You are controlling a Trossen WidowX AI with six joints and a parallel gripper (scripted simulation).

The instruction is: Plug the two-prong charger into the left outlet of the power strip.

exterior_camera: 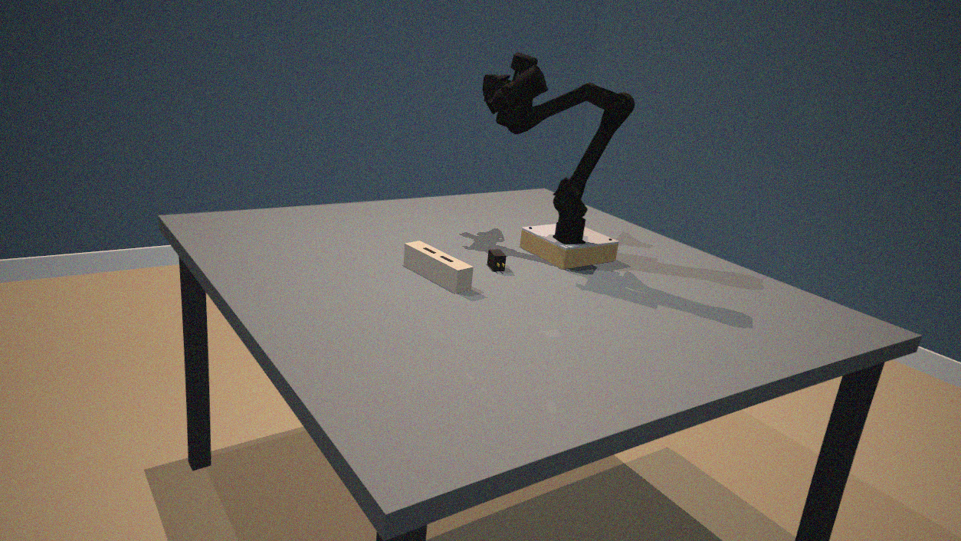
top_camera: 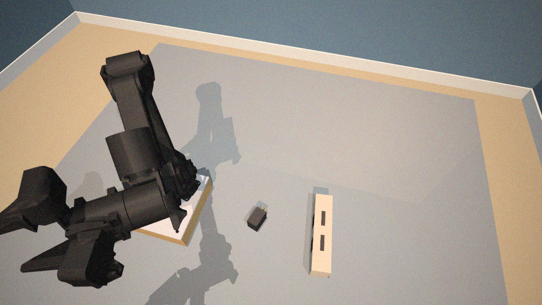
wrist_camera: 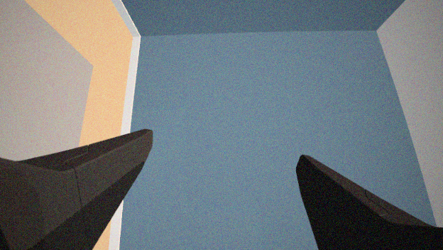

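Now: the black two-prong charger 170 mm ahead of my gripper tip, 330 mm to the left of it and 380 mm below it.
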